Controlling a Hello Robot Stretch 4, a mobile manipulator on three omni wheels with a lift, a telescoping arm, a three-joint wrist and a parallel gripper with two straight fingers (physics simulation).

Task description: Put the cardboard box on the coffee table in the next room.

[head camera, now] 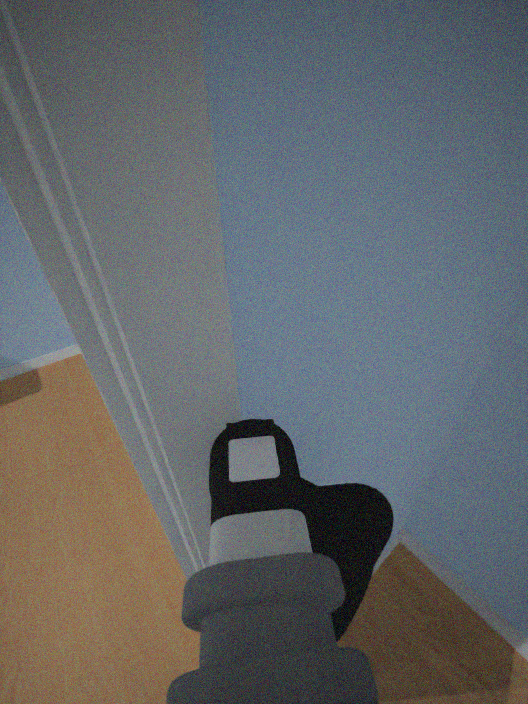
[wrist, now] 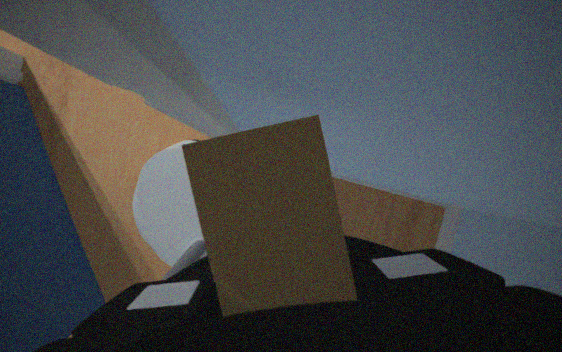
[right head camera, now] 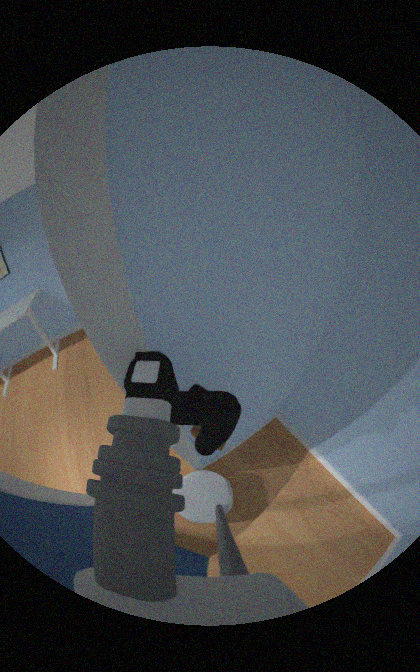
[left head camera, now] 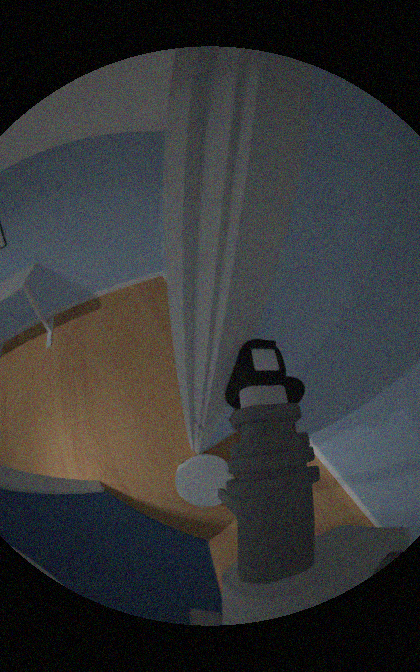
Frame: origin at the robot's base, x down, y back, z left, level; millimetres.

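Seen in the pictures: gripper, fingertip midpoint: (wrist: 284, 262).
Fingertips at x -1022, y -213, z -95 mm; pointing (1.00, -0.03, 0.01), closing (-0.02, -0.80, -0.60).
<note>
Pixels of each thing's top centre, then the offset from my fingertips to it. "spot": a spot on its surface instead.
- brown cardboard box, middle of its top: (wrist: 279, 251) dx -52, dy -10, dz +18 mm
- grey wall end, surface spot: (head camera: 153, 227) spot: dx -473, dy -6, dz +119 mm
The brown cardboard box (wrist: 270, 215) stands upright between the two dark fingers of my gripper (wrist: 284, 262) in the wrist view, and my gripper is shut on it. In the right head view small brown bits of the box (right head camera: 195, 431) show at the dark gripper (right head camera: 207, 437). In the head view the wrist hides the box. A pale table (left head camera: 17, 286) (right head camera: 20, 311) with thin legs stands on the far left, beyond the wall end, partly cut off by the view edge. I cannot tell whether it is the coffee table.
A grey wall end (head camera: 153, 227) (left head camera: 210, 225) (right head camera: 75, 175) with pale trim stands close ahead. A blue wall (head camera: 369, 227) (right head camera: 240, 225) fills the right side. A dark blue piece of furniture (left head camera: 125, 545) (wrist: 35, 200) is at the lower left. A pale round disc (left head camera: 202, 480) (right head camera: 202, 495) shows below my arm.
</note>
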